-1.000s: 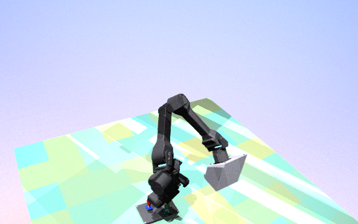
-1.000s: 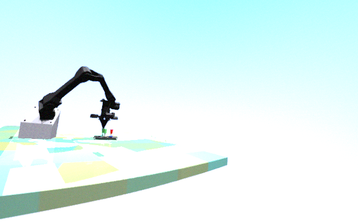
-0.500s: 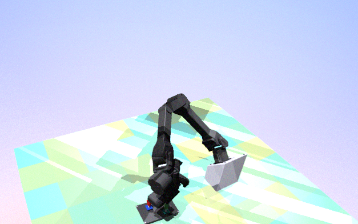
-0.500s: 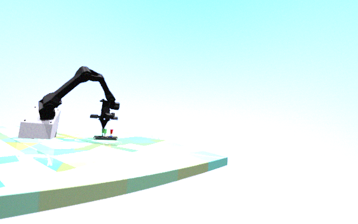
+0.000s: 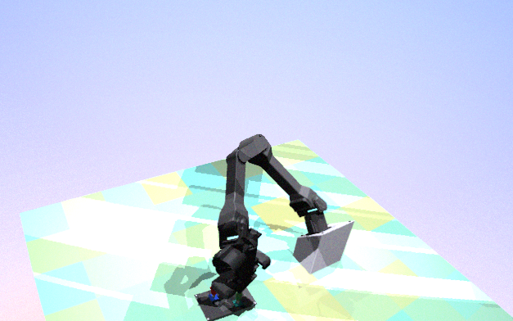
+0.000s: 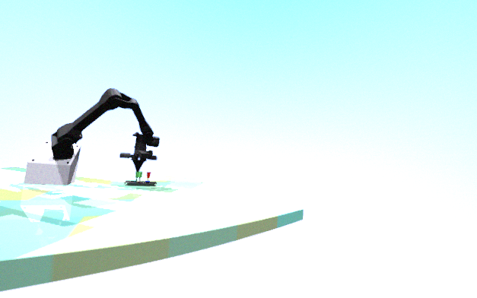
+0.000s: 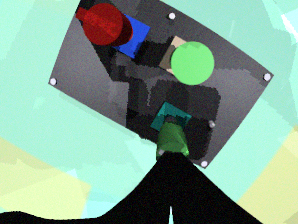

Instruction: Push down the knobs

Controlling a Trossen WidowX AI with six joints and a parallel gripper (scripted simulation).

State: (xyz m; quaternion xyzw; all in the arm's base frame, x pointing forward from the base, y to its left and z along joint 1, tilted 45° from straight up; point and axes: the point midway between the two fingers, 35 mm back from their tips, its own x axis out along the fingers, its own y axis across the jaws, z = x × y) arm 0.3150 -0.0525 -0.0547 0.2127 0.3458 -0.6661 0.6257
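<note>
The red knob lies 5 cm ahead of my gripper tip, 6 cm to the right of it and 1 cm below it.
</note>
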